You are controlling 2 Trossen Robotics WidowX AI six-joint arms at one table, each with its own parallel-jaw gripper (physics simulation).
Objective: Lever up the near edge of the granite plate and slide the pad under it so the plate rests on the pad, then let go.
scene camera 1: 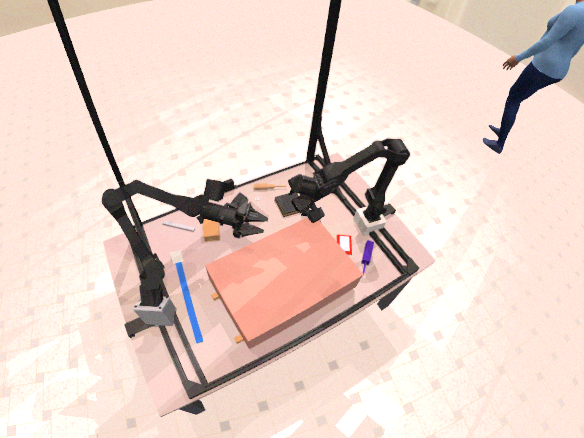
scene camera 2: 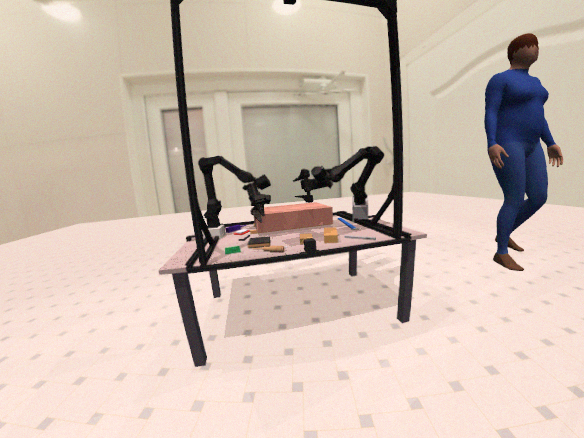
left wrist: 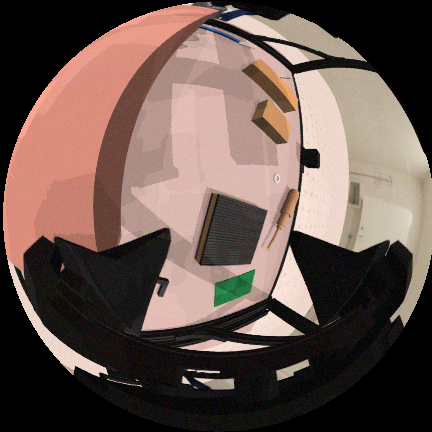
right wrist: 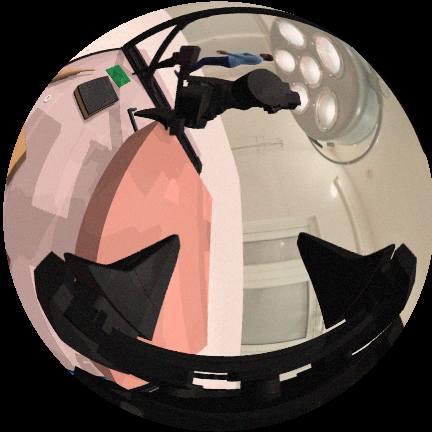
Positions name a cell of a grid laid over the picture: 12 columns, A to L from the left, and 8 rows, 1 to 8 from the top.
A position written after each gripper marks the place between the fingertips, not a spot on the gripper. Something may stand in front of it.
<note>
The left gripper (left wrist: G5) is open and touches a granite plate (scene camera 1: F6). The right gripper (scene camera 1: F5) is open, holding nothing.
The granite plate shows as well in scene camera 2 (scene camera 2: F4), in the left wrist view (left wrist: B4) and in the right wrist view (right wrist: E4). The left gripper is seen too in the right wrist view (right wrist: D2). The right gripper is seen too in the right wrist view (right wrist: G5).
</note>
